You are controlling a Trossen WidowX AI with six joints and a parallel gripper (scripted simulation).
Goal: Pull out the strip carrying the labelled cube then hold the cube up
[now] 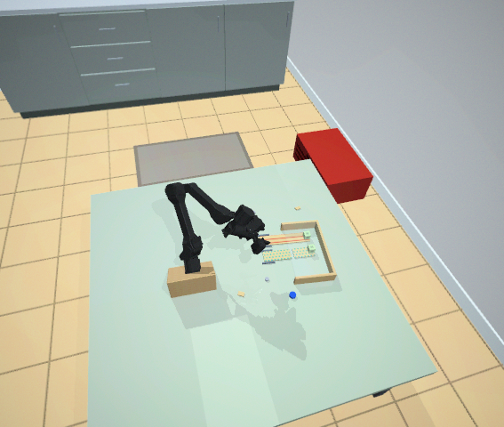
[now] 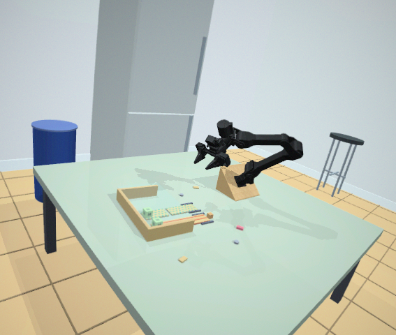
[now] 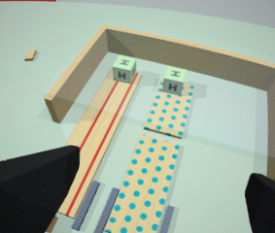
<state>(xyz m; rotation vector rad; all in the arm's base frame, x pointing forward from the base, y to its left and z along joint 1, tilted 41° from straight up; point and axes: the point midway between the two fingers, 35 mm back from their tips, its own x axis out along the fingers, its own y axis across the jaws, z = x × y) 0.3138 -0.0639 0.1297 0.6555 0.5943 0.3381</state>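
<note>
Right now my gripper tip is 10 mm past the tan block, 110 mm to the right of it and 190 mm above it. From my gripper tip the other things lie so: blue disc: 90 mm ahead, 200 mm to the right, 190 mm below; pink piece: 80 mm behind, 240 mm to the left, 190 mm below.
</note>
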